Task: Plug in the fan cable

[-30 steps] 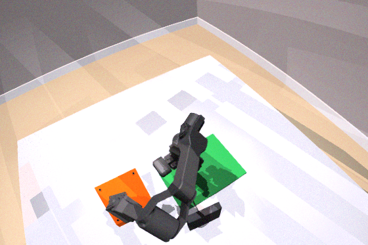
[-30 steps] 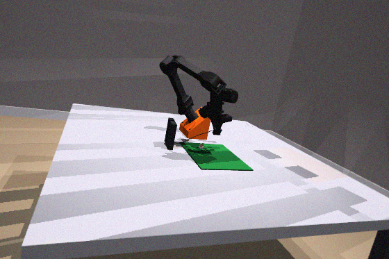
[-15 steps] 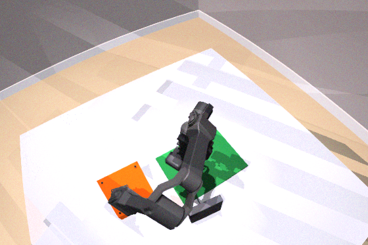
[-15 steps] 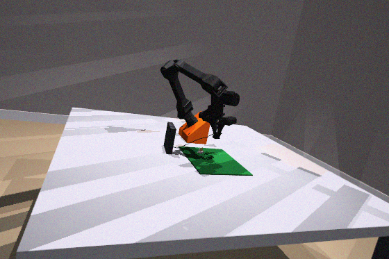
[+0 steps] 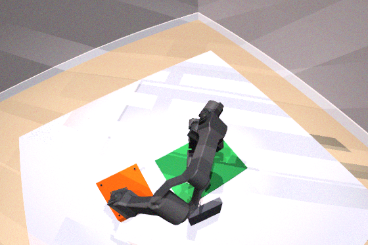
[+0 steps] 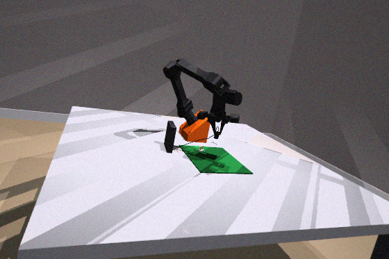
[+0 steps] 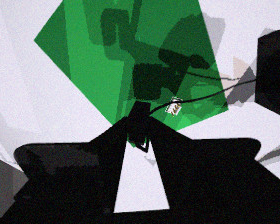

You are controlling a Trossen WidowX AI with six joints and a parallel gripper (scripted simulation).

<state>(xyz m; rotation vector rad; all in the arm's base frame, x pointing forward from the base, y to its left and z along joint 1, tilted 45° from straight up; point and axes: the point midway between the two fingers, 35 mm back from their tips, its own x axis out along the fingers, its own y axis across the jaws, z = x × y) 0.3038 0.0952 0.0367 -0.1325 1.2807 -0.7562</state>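
Now: gripper tip 120 mm above the green board and 20 mm short of it. The rest, counted from my gripper tip: dark fan block: 200 mm to the right, 60 mm behind, 50 mm below; dark plug: 10 mm behind.
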